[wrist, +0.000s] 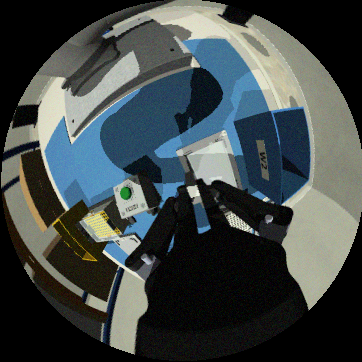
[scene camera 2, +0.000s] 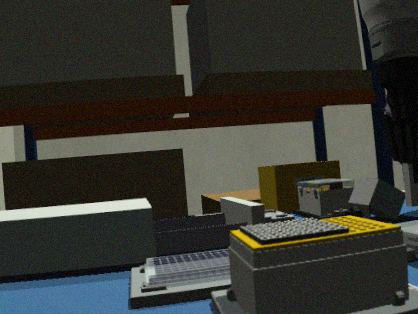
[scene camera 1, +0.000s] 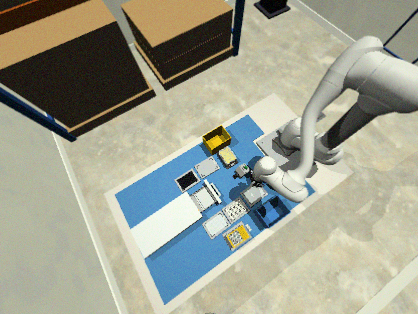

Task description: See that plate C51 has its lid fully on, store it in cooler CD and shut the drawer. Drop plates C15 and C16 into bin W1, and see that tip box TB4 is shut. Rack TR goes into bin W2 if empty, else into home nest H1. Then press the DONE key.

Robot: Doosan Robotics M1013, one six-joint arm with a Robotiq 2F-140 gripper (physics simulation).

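Frame: origin at the arm's base, x ahead, y left, z up, level; centimetres.
Seen in the pictures: gripper, fingertip midpoint: (wrist: 190, 178) (scene camera 2: 416, 205) (scene camera 1: 252, 184); arm's base, origin of the base link: (wrist: 91, 61) (scene camera 1: 288, 142).
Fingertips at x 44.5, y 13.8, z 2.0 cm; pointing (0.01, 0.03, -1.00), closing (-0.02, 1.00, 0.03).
Note:
Offsets run from my fingertips to a thing's top centre. "*": to the spot under its first point.
My gripper (scene camera 1: 248, 178) (wrist: 190, 178) is shut and empty, above the mat between the DONE key box {dz +4.3, dx -0.3, dy -12.6 cm} (scene camera 1: 243, 171) (wrist: 129, 197) and a light grey box with a pale top {dz -2.1, dx +1.6, dy +5.6 cm} (scene camera 1: 253, 194) (wrist: 211, 159). The key's green button faces up. Blue bin W2 {dz +7.9, dx +0.1, dy +21.5 cm} (scene camera 1: 271, 213) (wrist: 258, 155) stands beside that box. The cooler (scene camera 1: 167, 224) (scene camera 2: 75, 242) has its drawer {* dz -2.7, dx +35.9, dy -10.0 cm} (scene camera 1: 202, 198) pulled out. A tip box with yellow contents {dz +3.7, dx +3.7, dy -27.9 cm} (scene camera 1: 227, 156) (scene camera 2: 322, 197) (wrist: 101, 223) has a clear cover over it. A perforated pale rack {dz -1.4, dx +19.4, dy +8.7 cm} (scene camera 1: 235, 211) and a clear plate {dz -1.4, dx +36.3, dy +10.2 cm} (scene camera 1: 216, 224) (scene camera 2: 185, 267) sit on nests. Most labels are unreadable.
A yellow bin {dz +7.9, dx +4.4, dy -43.0 cm} (scene camera 1: 216, 140) (scene camera 2: 300, 186) (wrist: 74, 226) stands behind the tip box. A yellow-topped box with grey tips {dz +3.6, dx +27.8, dy +23.3 cm} (scene camera 1: 237, 236) (scene camera 2: 317, 235) stands at the front. A pale nest {dz -2.3, dx +21.3, dy -29.2 cm} (scene camera 1: 207, 167) and a dark-centred nest {* dz -1.5, dx +39.2, dy -27.0 cm} (scene camera 1: 187, 180) lie behind the drawer. The arm's base plate (wrist: 157, 47) borders the mat.

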